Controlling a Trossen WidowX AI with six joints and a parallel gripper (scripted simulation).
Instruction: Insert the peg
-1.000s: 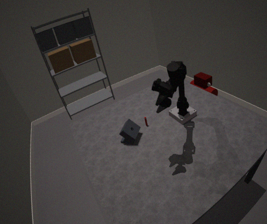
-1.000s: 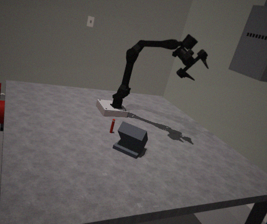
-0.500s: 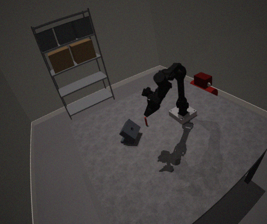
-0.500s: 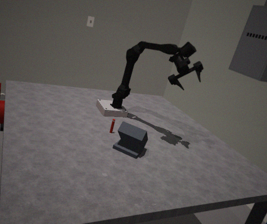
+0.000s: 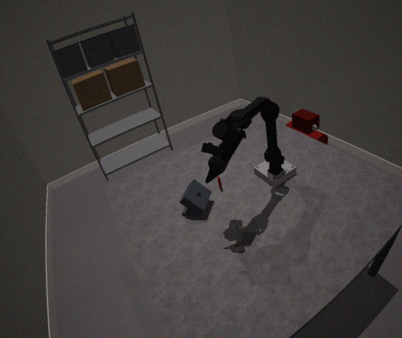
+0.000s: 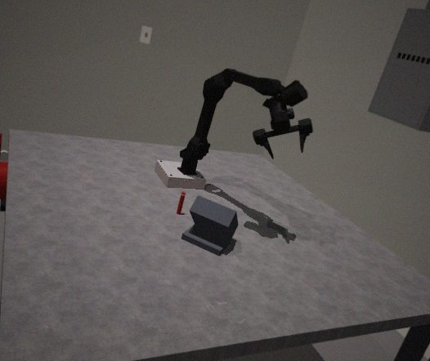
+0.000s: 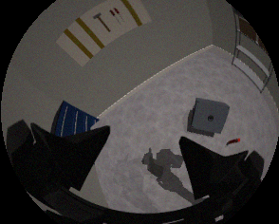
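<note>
My gripper tip is 24 cm above the red peg, 22 cm to the left of it and 20 cm past it. The rest, counted from my gripper tip: panel block (23 cm below, 20 cm to the right, 3 cm behind).
</note>
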